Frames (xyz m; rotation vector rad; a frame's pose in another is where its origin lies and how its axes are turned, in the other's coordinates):
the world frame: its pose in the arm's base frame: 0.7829 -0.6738 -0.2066 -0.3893 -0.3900 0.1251
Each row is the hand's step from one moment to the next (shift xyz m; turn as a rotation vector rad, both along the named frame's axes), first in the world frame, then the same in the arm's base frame.
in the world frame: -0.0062 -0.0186 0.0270 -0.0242 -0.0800 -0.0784
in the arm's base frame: -0.0155 -0.0090 0.0282 0.0122 -0.1052 -0.0438
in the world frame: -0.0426 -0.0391 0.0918 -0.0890 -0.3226 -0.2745
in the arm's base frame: -0.0735 -0.0124 0.0788 0.0406 -0.4082 -0.1380
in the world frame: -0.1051 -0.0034 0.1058 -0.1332 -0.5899 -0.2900
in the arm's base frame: -0.1380 0.0132 0.0551 0.0181 -0.6676 -0.0616
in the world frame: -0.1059 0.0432 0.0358 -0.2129 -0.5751 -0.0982
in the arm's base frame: -0.1133 0.0317 -0.0231 -0.1312 -0.6032 0.0685
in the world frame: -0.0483 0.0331 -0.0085 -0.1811 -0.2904 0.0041
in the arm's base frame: -0.0425 0.0182 -0.0369 -0.1550 -0.3002 0.0549
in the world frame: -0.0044 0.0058 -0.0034 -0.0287 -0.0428 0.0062
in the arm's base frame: -0.0030 0.0033 -0.0067 -0.0269 -0.0427 0.0122
